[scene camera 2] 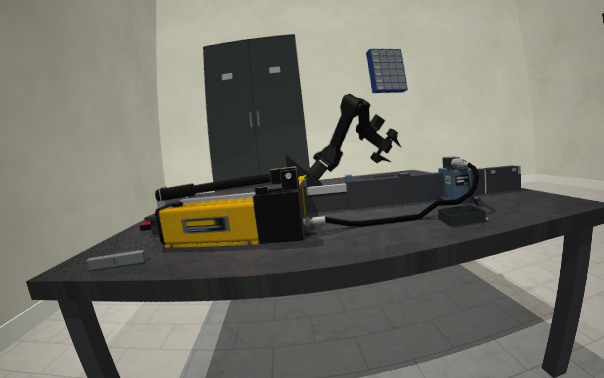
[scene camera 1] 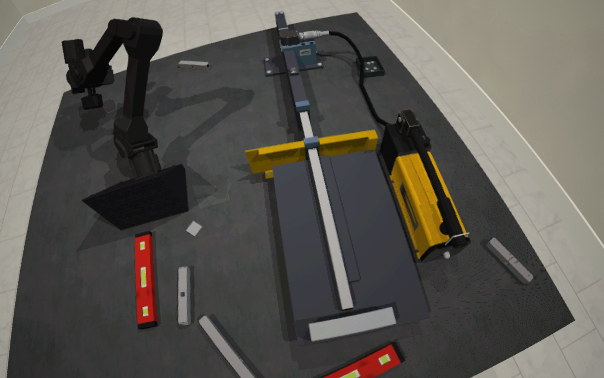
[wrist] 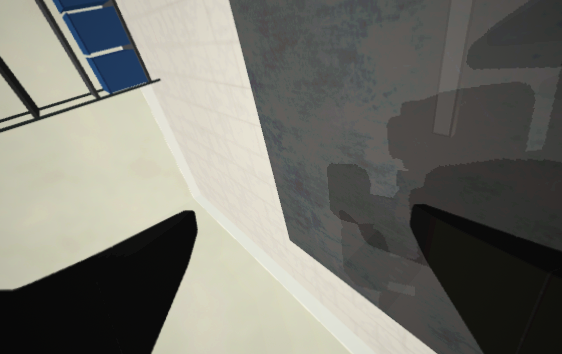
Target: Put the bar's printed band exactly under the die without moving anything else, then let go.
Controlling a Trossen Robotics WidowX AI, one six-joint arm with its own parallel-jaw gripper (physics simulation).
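Seen in the pictures: gripper, fingertip midpoint: (scene camera 2: pixel 396 154) (wrist: pixel 302 217); arm's base, origin of the base link: (scene camera 2: pixel 312 176) (scene camera 1: pixel 147 175).
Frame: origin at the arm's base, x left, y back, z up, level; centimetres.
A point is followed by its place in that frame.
Note:
A long pale bar (scene camera 1: pixel 327 215) {x -30.4, y -35.4, z 0.7 cm} (scene camera 2: pixel 326 189) {x -6.5, y -43.1, z -0.2 cm} runs straight from the dark rail (scene camera 1: pixel 298 90) {x 7.2, y -45.9, z 1.3 cm} (scene camera 2: pixel 395 191) {x 11.9, y -49.0, z -2.5 cm}, through a blue bracket (scene camera 1: pixel 311 143) {x -13.2, y -40.1, z 2.9 cm} at the yellow fence, onto the dark plate. No printed band can be made out on it. A blue press head (scene camera 1: pixel 309 60) {x 25.3, y -57.8, z -3.8 cm} (scene camera 2: pixel 456 186) {x 25.6, y -60.4, z -1.8 cm} with a dark block on top stands at the rail's far part; the die itself cannot be made out. My gripper (scene camera 2: pixel 395 153) {x 47.0, y 12.8, z 4.8 cm} (wrist: pixel 302 217) {x 47.0, y 12.8, z 4.8 cm} is open and empty, raised above the table's left side in scene camera 1, away from the bar and the press head.
The yellow fence (scene camera 1: pixel 348 141) {x -15.0, y -49.1, z 0.6 cm} crosses the rail. A yellow pump (scene camera 1: pixel 420 195) {x -35.9, y -55.0, z 2.1 cm} (scene camera 2: pixel 245 212) {x -29.1, y -64.3, z 0.4 cm} with a black hose (scene camera 1: pixel 362 80) {x 8.4, y -68.3, z -4.4 cm} (scene camera 2: pixel 375 222) {x -2.4, y -65.4, z -5.6 cm} stands beside the plate (scene camera 1: pixel 387 240) {x -40.4, y -44.3, z -1.2 cm}. A tray (scene camera 1: pixel 378 68) {x 13.2, y -78.0, z -6.0 cm} (scene camera 2: pixel 461 217) {x 11.8, y -78.3, z -4.7 cm}, red levels (scene camera 1: pixel 143 287) {x -26.3, y 8.5, z -4.6 cm} (scene camera 1: pixel 367 361) {x -59.3, y -29.5, z -4.6 cm} and loose pale bars (scene camera 1: pixel 352 324) (scene camera 1: pixel 225 345) {x -45.1, y -5.7, z -4.3 cm} lie around.

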